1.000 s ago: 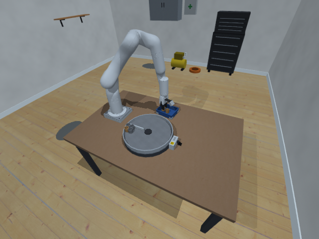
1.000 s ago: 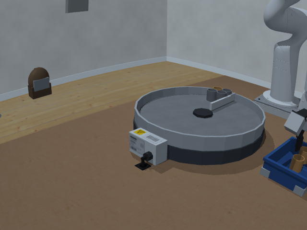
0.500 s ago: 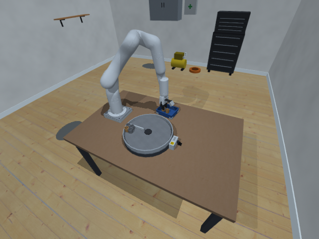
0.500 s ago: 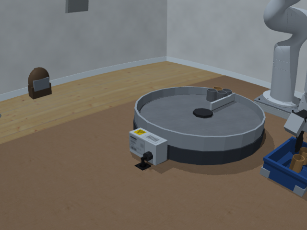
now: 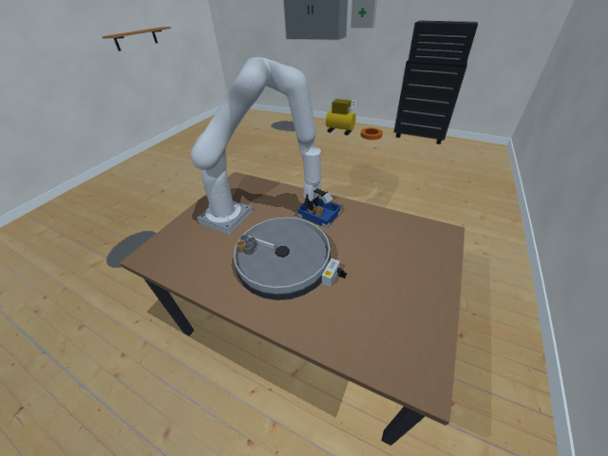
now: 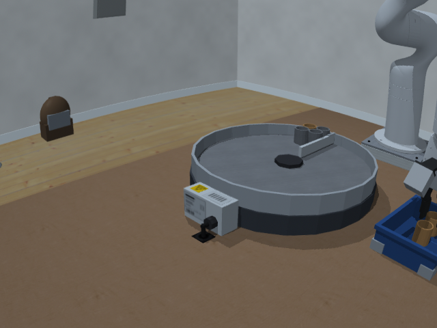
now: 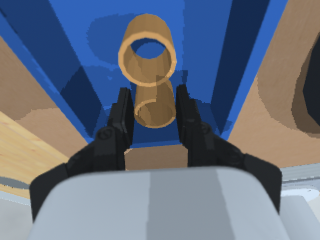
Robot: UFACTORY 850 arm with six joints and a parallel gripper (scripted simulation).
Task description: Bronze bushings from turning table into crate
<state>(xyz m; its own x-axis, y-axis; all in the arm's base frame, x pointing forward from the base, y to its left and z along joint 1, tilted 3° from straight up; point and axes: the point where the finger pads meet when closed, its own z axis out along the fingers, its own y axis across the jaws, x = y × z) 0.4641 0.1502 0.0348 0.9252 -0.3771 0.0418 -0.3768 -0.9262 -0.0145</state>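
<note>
Now: hand 4 cm short of the blue crate, 1 cm to the left of it and 3 cm above it. The rest, counted from my hand: grey turning table: 5 cm behind, 37 cm to the right.
</note>
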